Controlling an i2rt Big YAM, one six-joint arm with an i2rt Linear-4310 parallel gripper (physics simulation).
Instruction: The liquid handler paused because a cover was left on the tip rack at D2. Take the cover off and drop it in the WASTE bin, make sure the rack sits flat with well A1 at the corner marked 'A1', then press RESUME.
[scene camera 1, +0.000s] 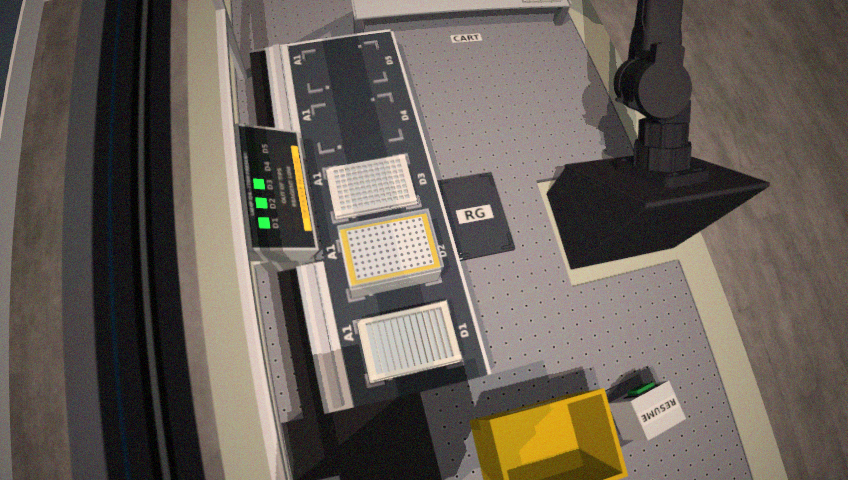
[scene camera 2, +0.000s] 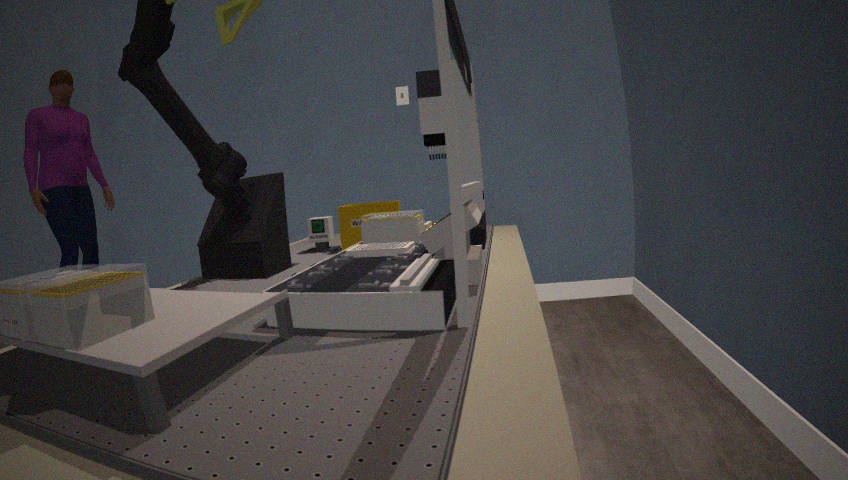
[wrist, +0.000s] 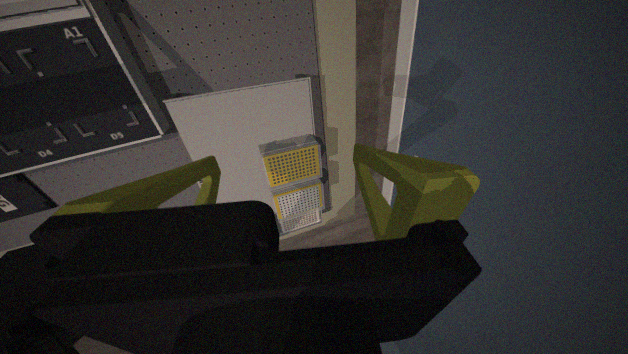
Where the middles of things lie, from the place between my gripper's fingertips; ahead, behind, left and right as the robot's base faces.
Labels:
The cart shelf (scene camera 2: 180, 315) is 22 cm behind my hand, 4 cm to the left of it and 33 cm below it. Round my hand: yellow WASTE bin (scene camera 1: 575, 429): 7 cm behind, 96 cm to the left, 32 cm below; then RESUME button box (scene camera 1: 640, 411): 24 cm behind, 96 cm to the left, 33 cm below.

